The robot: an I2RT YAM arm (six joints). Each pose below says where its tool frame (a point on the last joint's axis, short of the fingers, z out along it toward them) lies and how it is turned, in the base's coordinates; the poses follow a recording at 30 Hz.
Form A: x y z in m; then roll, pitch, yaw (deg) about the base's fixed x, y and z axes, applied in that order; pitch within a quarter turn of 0, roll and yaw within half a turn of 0.
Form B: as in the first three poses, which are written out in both.
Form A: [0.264 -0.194 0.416 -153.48 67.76 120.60]
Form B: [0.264 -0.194 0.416 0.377 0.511 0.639 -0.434]
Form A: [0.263 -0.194 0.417 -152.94 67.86 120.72]
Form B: [0.263 -0.194 0.417 0.376 0.512 0.637 -0.437]
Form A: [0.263 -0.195 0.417 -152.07 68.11 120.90]
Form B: [0.263 -0.195 0.417 0.374 0.514 0.633 -0.442]
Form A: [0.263 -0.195 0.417 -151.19 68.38 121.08]
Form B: [0.263 -0.195 0.417 0.373 0.516 0.629 -0.447]
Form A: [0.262 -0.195 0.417 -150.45 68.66 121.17]
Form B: [0.262 -0.195 0.417 0.372 0.517 0.625 -0.451]
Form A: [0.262 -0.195 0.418 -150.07 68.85 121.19]
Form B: [0.262 -0.195 0.418 0.371 0.518 0.623 -0.454]
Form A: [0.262 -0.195 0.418 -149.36 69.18 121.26]
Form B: [0.262 -0.195 0.418 0.370 0.520 0.618 -0.458]
